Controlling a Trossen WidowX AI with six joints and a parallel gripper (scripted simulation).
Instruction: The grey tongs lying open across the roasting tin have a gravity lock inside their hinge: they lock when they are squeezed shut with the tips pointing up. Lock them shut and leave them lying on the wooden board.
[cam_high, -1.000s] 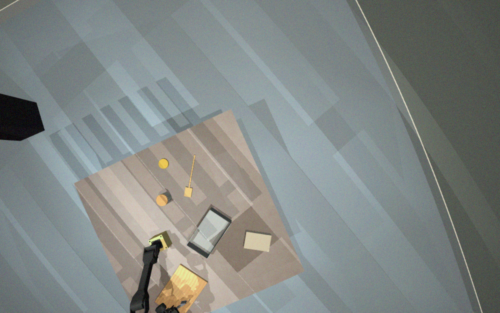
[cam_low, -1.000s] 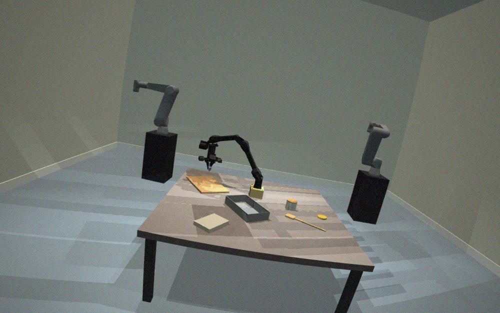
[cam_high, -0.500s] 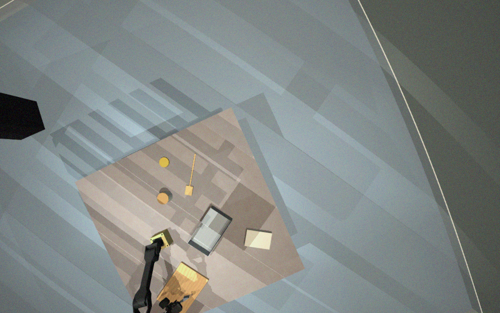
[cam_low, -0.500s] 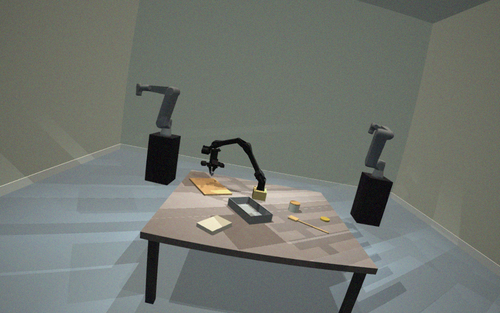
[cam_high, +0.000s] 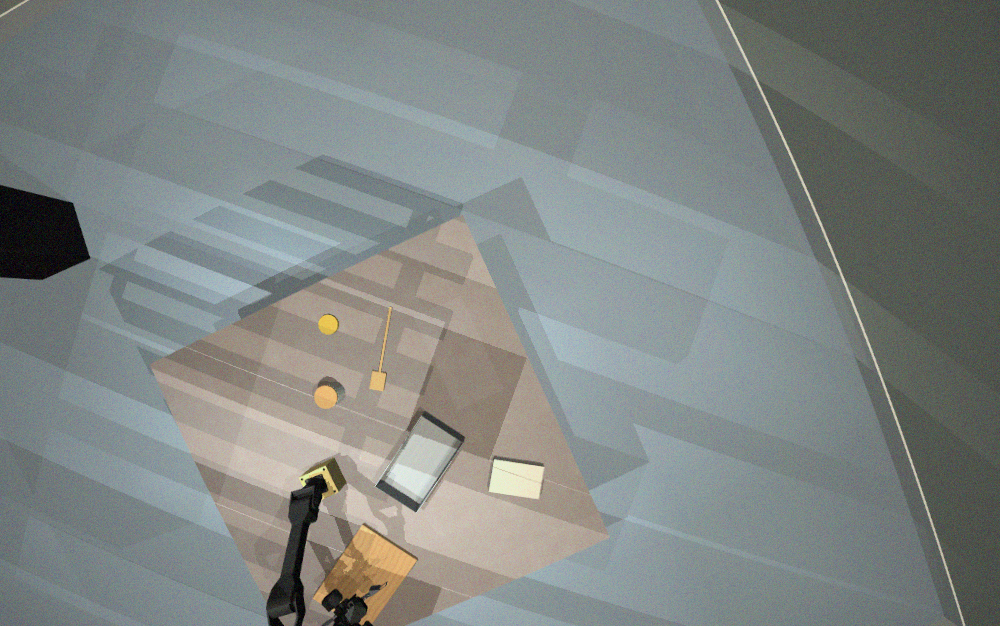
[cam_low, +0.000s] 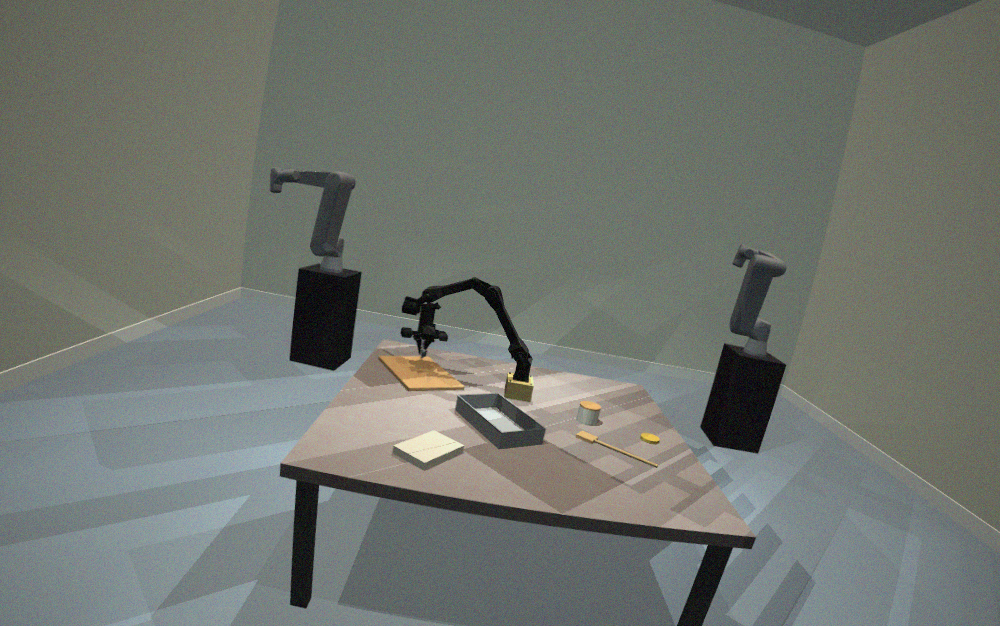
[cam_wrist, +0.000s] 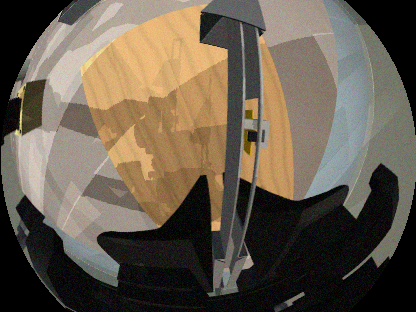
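Now: the wooden board 80 mm below my gripper tip. Round my gripper tip: cream block (670 mm ahead, 180 mm to the left, 70 mm below); yellow disc (230 mm ahead, 930 mm to the left, 80 mm below); roasting tin (370 mm ahead, 360 mm to the left, 60 mm below).
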